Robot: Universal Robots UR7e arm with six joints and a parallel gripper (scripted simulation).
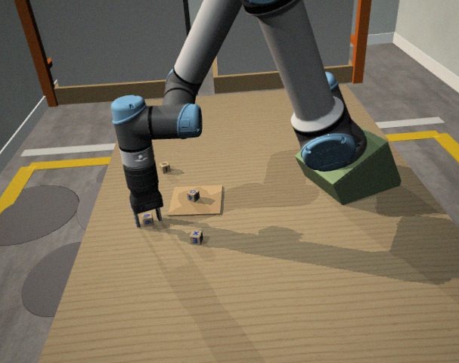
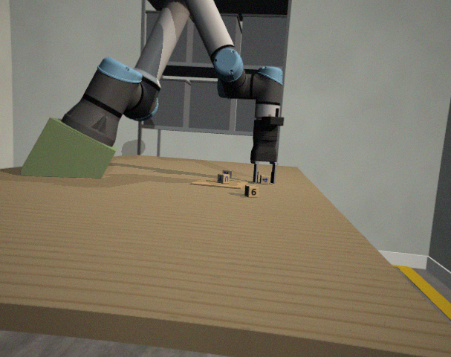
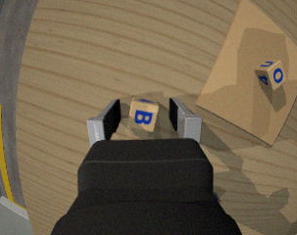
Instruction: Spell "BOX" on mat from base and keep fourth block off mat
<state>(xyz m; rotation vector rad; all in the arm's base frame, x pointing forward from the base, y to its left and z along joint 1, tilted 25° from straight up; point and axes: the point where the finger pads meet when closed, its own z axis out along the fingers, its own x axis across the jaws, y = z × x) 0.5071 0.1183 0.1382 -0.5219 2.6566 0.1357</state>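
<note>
Right now the B block is 10 mm below my hand. Round my hand: X block (130 mm behind, 90 mm to the left, 10 mm below); then O block (110 mm behind, 100 mm to the right); then mat (120 mm behind, 90 mm to the right, 20 mm below).
</note>
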